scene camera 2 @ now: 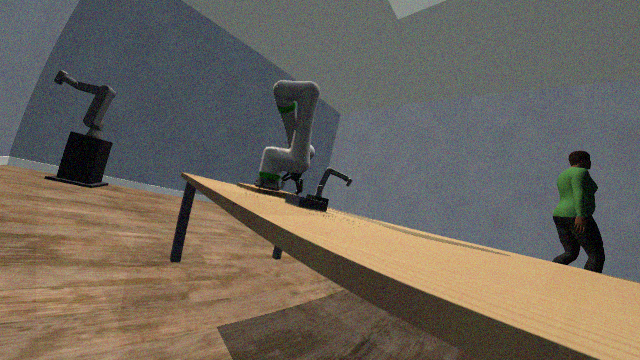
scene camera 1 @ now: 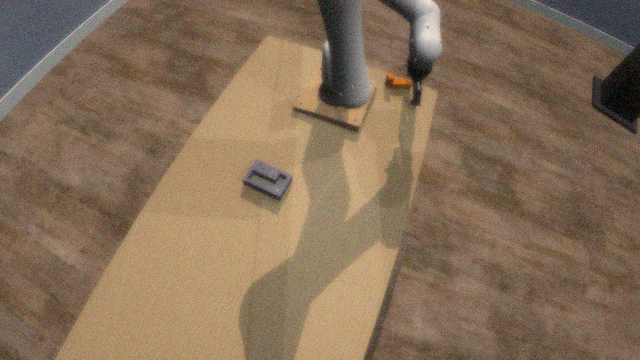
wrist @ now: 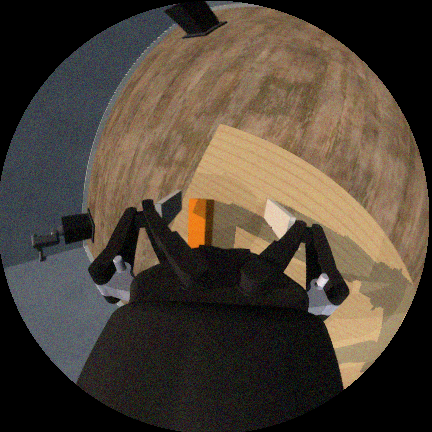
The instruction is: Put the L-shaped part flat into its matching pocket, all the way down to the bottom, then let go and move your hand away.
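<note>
The orange L-shaped part lies on the table near its far right end, beside the arm's base; its lower portion is hidden by the gripper body in the wrist view. My gripper is open, with its fingers spread on either side of the part's long leg and nothing held. The leg is nearer the left finger in the wrist view. The grey block with the recessed pocket sits on the table, well apart from the gripper. The part does not show in scene camera 2.
The arm's base plate lies between the part and the block. The table ends close beyond the part. A second small robot arm on a black pedestal and a person in green stand away from the table.
</note>
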